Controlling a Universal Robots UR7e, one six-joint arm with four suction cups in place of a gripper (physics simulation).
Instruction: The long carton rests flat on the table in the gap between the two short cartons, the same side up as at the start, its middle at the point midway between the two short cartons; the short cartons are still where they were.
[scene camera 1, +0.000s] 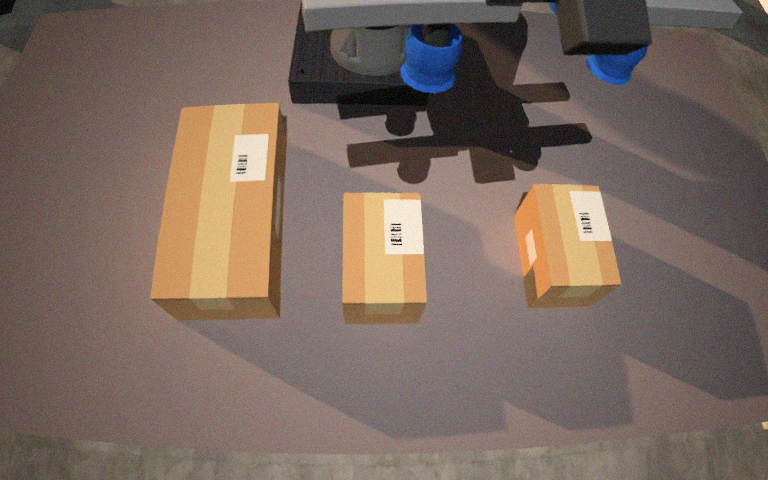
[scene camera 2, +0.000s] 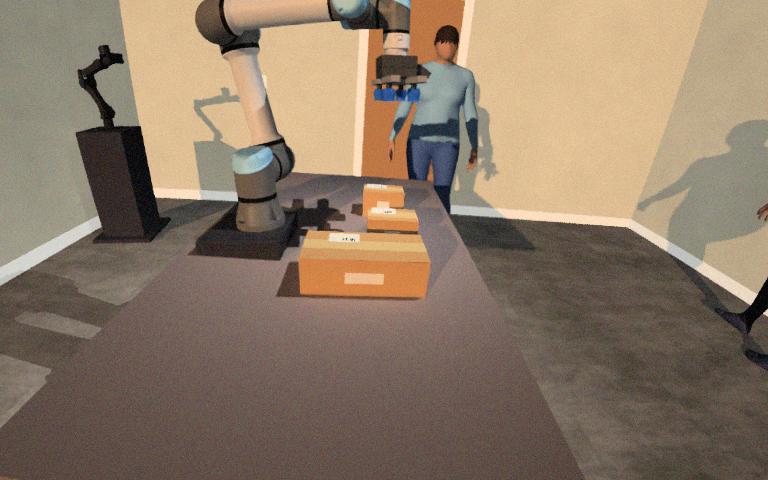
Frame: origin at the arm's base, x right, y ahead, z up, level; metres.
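Where they show: end effector, tool point: (scene camera 1: 507, 36) (scene camera 2: 395, 100); arm's base, origin of the base link: (scene camera 1: 372, 48) (scene camera 2: 261, 223).
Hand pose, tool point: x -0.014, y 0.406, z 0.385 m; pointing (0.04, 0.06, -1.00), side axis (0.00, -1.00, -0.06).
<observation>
Each offset is from my tool point to the centre of the thing. Level surfaces: height alone.
The long carton @[dx +0.284, dy -0.116, dz -0.384 m] (scene camera 1: 212, 203) (scene camera 2: 363, 274) lies flat on the table @[dz -0.434 m] (scene camera 1: 84, 367) (scene camera 2: 283, 396), left of both short cartons in scene camera 1, with a tape strip and a white label on top. One short carton @[dx +0.076, dy +0.003, dz -0.384 m] (scene camera 1: 382, 254) (scene camera 2: 392, 220) stands beside it across a narrow space. The other short carton @[dx -0.194, dy +0.031, dz -0.384 m] (scene camera 1: 577, 243) (scene camera 2: 383, 196) stands farther right in scene camera 1, with a gap between the two short ones. My suction gripper (scene camera 2: 397, 94) is open, holding nothing, high above the table; its blue cups (scene camera 1: 431, 65) touch no carton. Part of the gripper is cut off in scene camera 1.
The arm's dark base (scene camera 1: 317, 93) (scene camera 2: 243, 246) stands at the table's side behind the cartons in scene camera 1. A person (scene camera 2: 444, 96) stands beyond the table's far end. A black pedestal (scene camera 2: 116, 181) with a small dark arm stands on the floor at the left in scene camera 2.
</observation>
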